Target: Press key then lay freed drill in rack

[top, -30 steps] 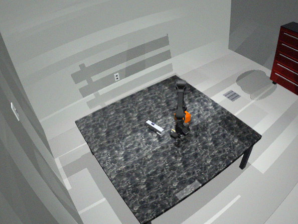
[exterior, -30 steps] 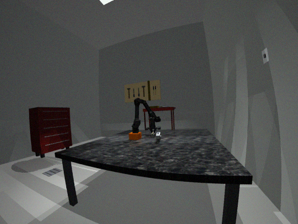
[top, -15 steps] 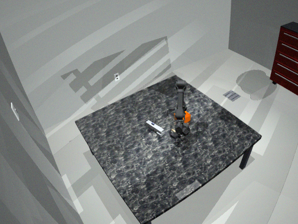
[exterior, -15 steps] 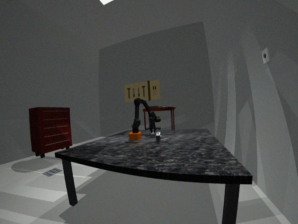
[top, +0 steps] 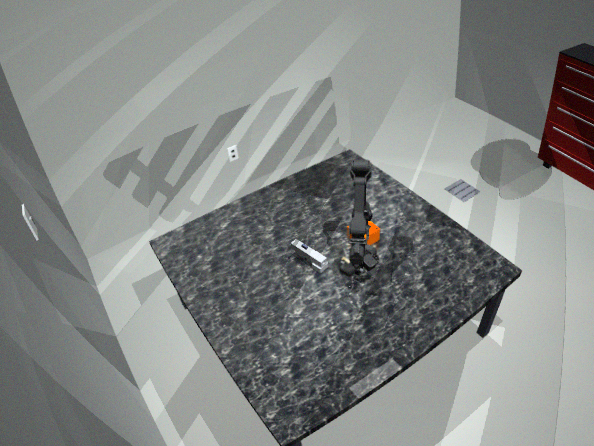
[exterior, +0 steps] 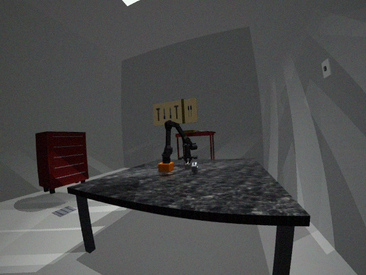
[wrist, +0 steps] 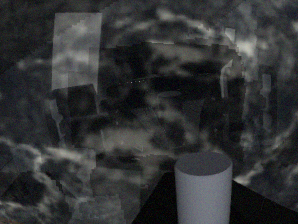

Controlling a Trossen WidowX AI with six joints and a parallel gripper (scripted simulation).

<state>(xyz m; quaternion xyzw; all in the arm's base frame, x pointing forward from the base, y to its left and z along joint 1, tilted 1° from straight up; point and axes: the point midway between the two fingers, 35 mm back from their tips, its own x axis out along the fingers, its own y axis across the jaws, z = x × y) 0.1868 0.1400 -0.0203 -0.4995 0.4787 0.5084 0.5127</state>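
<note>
Right now the dark block is 50 mm to the right of my gripper tip and 10 mm above it. Also, from my gripper tip: dark key 240 mm to the right, 80 mm ahead, 40 mm above; then grey metal block 220 mm to the right, 80 mm ahead, 30 mm above.
</note>
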